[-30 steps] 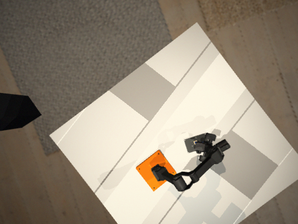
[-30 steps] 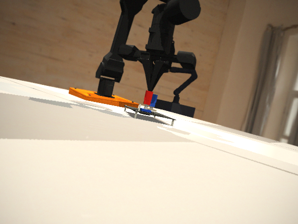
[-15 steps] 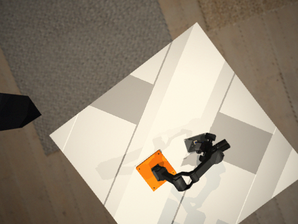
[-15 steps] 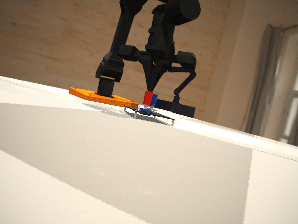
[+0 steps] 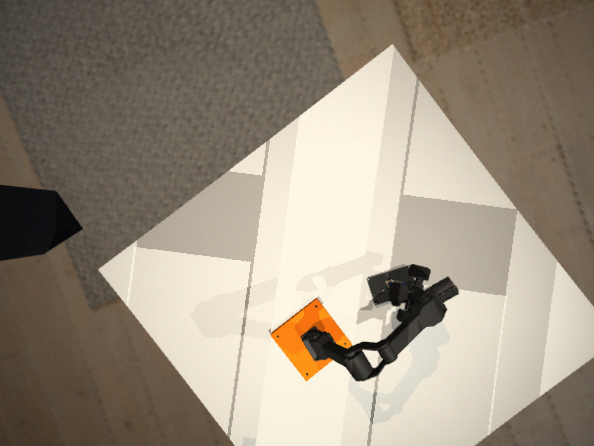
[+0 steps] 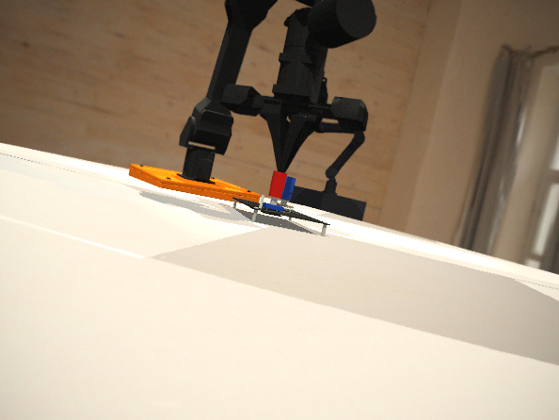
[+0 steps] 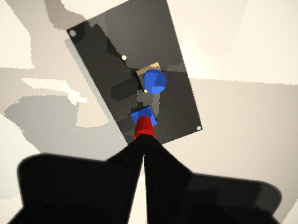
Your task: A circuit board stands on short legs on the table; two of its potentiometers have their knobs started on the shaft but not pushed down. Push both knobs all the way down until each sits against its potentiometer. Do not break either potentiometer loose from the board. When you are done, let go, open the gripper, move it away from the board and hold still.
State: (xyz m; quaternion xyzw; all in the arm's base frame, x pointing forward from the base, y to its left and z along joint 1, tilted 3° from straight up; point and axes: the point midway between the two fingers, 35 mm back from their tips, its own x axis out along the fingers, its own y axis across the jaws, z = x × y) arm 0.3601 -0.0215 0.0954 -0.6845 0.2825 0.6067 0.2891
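The red knob is 20 mm below my gripper tip. Also, from my gripper tip: blue knob 30 mm behind, 40 mm to the left, 20 mm below.
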